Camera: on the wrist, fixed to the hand. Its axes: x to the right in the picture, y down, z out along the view.
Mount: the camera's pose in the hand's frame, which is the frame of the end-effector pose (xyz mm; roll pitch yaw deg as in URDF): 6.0 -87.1 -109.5 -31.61 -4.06 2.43
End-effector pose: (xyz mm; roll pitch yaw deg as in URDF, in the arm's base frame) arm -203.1 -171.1 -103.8 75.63 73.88 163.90
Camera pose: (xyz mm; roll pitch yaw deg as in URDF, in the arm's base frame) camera -125.2 -281.5 -140.5 34.68 70.25 154.00
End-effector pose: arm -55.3 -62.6 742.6 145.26 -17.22 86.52
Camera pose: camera -189.4 -60.7 782.9 114.98 -15.22 82.06
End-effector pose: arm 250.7 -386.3 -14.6 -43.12 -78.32 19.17
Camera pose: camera 316.2 -510.1 -12.9 -98.01 -78.69 43.00
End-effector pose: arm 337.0 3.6 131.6 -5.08 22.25 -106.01
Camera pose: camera 253.3 61.8 35.5 -35.59 18.39 -103.09
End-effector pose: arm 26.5 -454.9 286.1 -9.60 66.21 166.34
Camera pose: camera 131.8 -373.3 242.9 -35.13 62.45 172.98
